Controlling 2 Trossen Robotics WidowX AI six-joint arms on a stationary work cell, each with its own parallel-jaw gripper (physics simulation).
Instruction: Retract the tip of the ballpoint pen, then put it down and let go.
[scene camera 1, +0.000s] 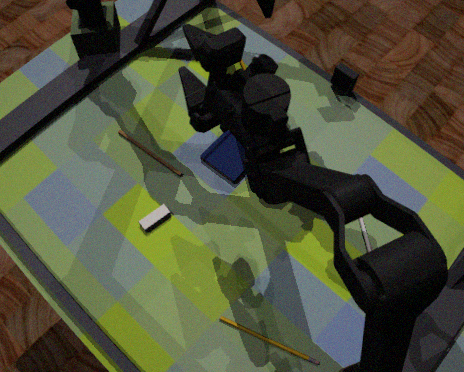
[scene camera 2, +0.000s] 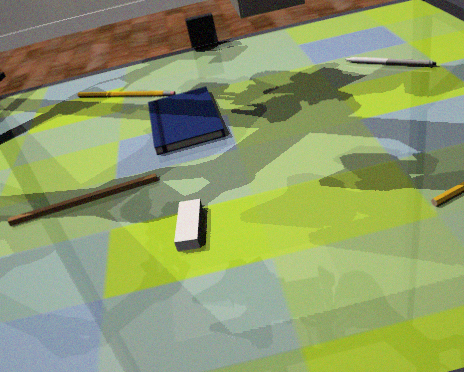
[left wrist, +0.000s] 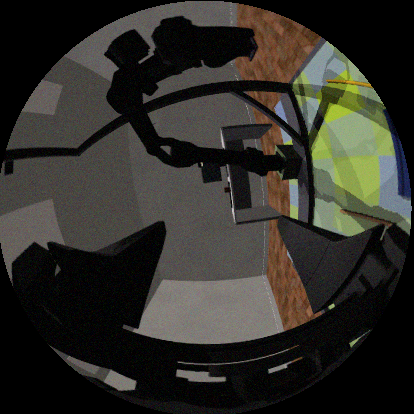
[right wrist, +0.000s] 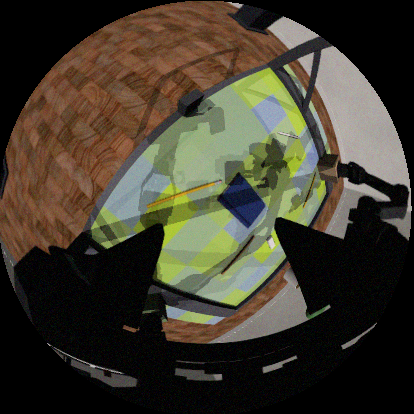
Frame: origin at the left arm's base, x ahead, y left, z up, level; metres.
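Seen in the pictures: left gripper, fingertip midpoint: (scene camera 1: 182, 47) (left wrist: 223, 224); right gripper, fingertip midpoint: (scene camera 1: 264, 7) (left wrist: 254, 40) (right wrist: 220, 226); left arm's base, link origin: (right wrist: 338, 168); right arm's base, link origin: (scene camera 1: 92, 17) (left wrist: 278, 161) (right wrist: 148, 317).
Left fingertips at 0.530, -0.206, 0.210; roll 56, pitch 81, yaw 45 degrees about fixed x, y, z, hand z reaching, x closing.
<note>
Pixels of each thing's top centre, then the offset from my left fingertips to it, as dx, dy, dz.
- ballpoint pen, top centre: (scene camera 2: 388, 57) (scene camera 1: 365, 231) (right wrist: 290, 134) -0.367, -0.083, -0.305
- blue notebook, top centre: (scene camera 2: 182, 114) (scene camera 1: 238, 145) (right wrist: 244, 203) -0.059, -0.068, -0.303
- white eraser, top centre: (scene camera 2: 187, 219) (scene camera 1: 154, 216) -0.039, +0.159, -0.303
- brown stick, top centre: (scene camera 2: 82, 197) (scene camera 1: 148, 151) (left wrist: 363, 216) (right wrist: 238, 256) +0.075, +0.061, -0.308
- dark block, top centre: (scene camera 2: 198, 16) (right wrist: 192, 96) (scene camera 1: 346, 71) -0.131, -0.350, -0.257
The ballpoint pen (scene camera 1: 365, 234) (scene camera 2: 390, 62) (right wrist: 288, 134) lies on the patterned table top, white on one half and dark grey on the other. In scene camera 1 the left arm partly hides it. Its tip is too small to judge. My left gripper (scene camera 1: 183, 49) (left wrist: 223, 224) is open and empty, held above the table, far from the pen. My right gripper (right wrist: 220, 226) is open and empty, high over the table and away from the pen.
A blue notebook (scene camera 1: 225, 157) (scene camera 2: 187, 120) (right wrist: 242, 200) lies mid-table. A white eraser (scene camera 1: 155, 218) (scene camera 2: 189, 222), a brown stick (scene camera 1: 150, 153) (scene camera 2: 85, 200) and yellow pencils (scene camera 1: 270, 341) (scene camera 2: 125, 94) lie around it. A dark block (scene camera 1: 345, 79) (scene camera 2: 202, 31) stands at the table edge.
</note>
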